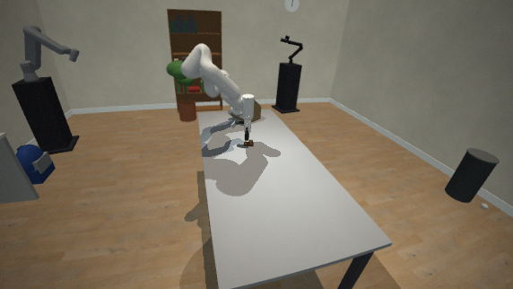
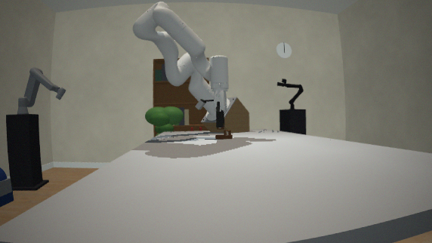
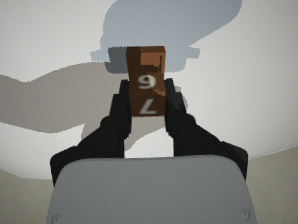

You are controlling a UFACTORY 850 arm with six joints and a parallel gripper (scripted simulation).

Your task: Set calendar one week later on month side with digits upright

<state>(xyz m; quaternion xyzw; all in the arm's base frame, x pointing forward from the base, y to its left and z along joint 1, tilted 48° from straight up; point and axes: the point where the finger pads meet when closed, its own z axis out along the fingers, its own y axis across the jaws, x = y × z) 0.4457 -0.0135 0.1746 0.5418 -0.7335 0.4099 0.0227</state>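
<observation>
Right now my hand is 10 mm above the brown cube. From my hand the other things lie so: tray 10 mm ahead, 10 mm to the left, 70 mm below.
</observation>
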